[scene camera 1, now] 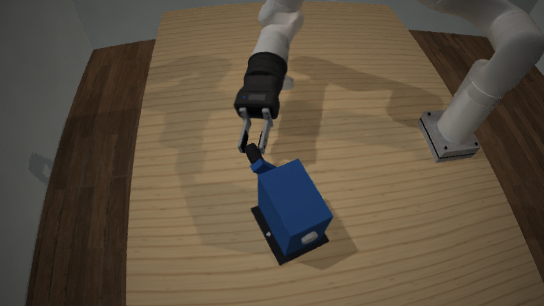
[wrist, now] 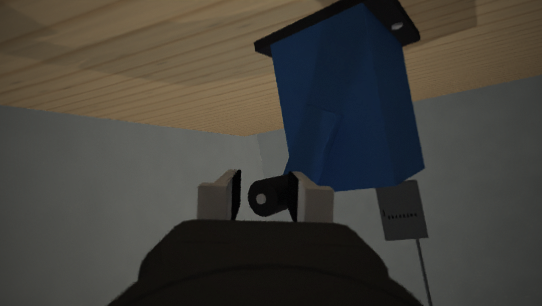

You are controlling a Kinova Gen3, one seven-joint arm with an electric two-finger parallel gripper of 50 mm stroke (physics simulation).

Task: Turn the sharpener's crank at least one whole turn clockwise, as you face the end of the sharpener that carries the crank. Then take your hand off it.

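Pixels of known places: gripper, fingertip midpoint: (scene camera 1: pixel 250 150) (wrist: pixel 264 188); arm's base at its link origin: (scene camera 1: pixel 453 129).
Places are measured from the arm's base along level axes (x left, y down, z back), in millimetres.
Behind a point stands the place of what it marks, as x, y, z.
Observation:
A blue box-shaped sharpener (scene camera 1: pixel 295 202) @[83, -81, -468] (wrist: pixel 350 110) @[12, -27, -456] stands on a black base plate (scene camera 1: pixel 264 229) @[71, 39, -512] (wrist: pixel 409 27) @[85, 39, -412]. Its blue crank arm (scene camera 1: pixel 258 166) shows at the end toward the gripper and ends in a black knob (scene camera 1: pixel 253 152) @[-21, -84, -504] (wrist: pixel 265 196) @[-41, -73, -503]. In the wrist view the knob has a pale round spot on its end. My gripper (scene camera 1: pixel 253 149) @[-37, -68, -505] (wrist: pixel 264 188) @[-37, -68, -505] is partly open, with the knob between its fingertips. In the wrist view the knob lies nearer the right finger, with a gap to the left finger.
The robot's base (scene camera 1: pixel 450 145) @[37, 1, -40] is bolted to the wooden table (scene camera 1: pixel 190 270) @[110, 47, -668] at the right, with the white arm arching over the far side. A pale oval (scene camera 1: pixel 309 237) @[135, -48, -459] shows on the sharpener's near end. A grey panel (wrist: pixel 402 215) on a thin pole stands behind the sharpener in the wrist view.

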